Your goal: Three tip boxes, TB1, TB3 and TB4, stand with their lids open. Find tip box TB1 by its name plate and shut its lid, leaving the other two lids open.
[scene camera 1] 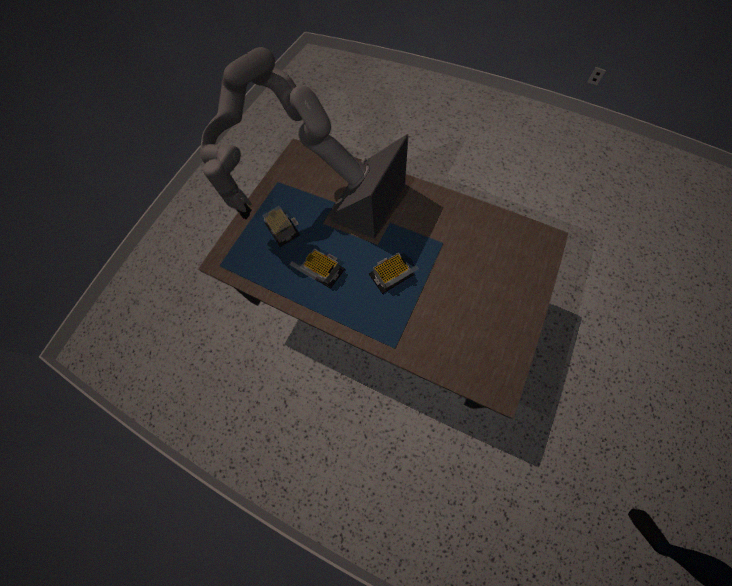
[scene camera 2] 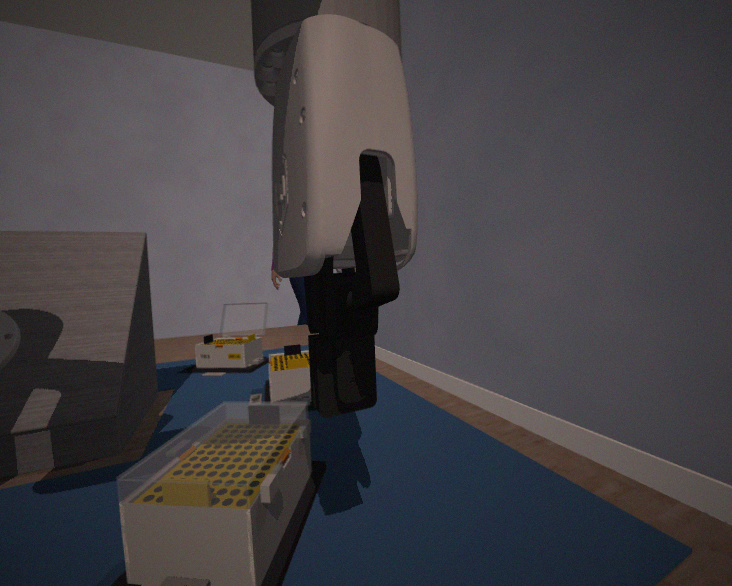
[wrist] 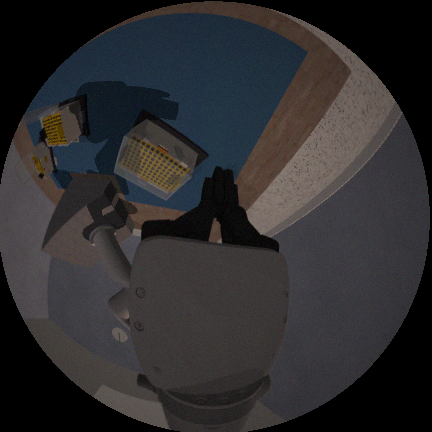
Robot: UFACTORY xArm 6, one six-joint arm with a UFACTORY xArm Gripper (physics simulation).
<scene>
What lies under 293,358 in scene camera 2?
A tip box TB4.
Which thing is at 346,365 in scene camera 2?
My gripper.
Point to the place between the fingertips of my gripper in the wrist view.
219,177
</scene>
